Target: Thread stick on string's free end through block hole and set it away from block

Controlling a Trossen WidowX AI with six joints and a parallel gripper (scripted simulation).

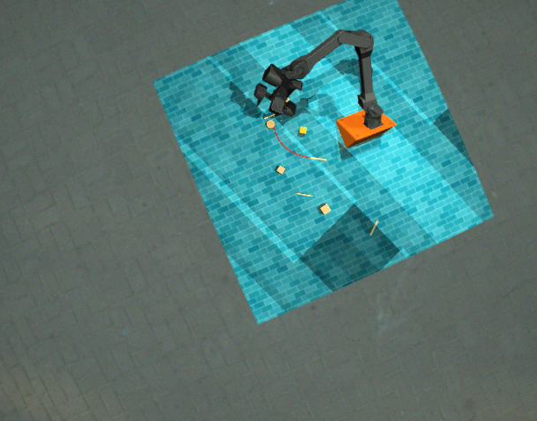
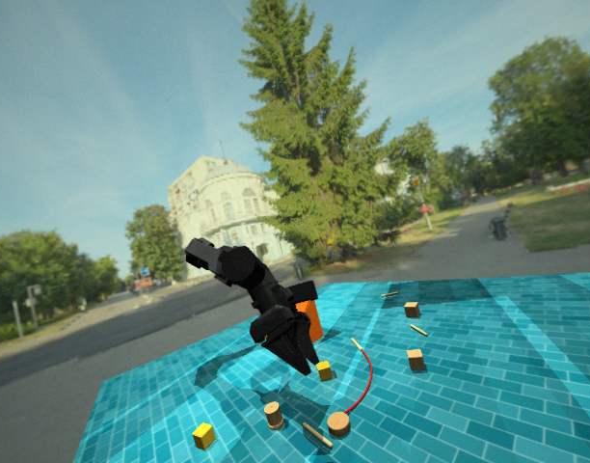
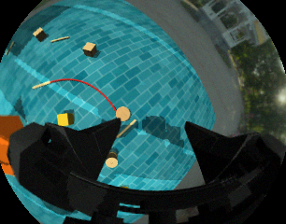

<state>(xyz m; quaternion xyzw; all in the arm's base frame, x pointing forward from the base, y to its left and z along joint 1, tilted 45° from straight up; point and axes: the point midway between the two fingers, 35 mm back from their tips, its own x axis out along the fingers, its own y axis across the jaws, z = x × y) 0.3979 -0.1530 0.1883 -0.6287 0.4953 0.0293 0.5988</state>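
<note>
Now: the yellow cube 140 mm behind my gripper tip, 120 mm to the left of it and 120 mm below it. Round my gripper tip: wooden cylinder: 120 mm behind, 40 mm to the right, 120 mm below; stick: 50 mm behind, 10 mm to the right, 130 mm below; round wooden button: 10 mm behind, 30 mm to the left, 130 mm below.
</note>
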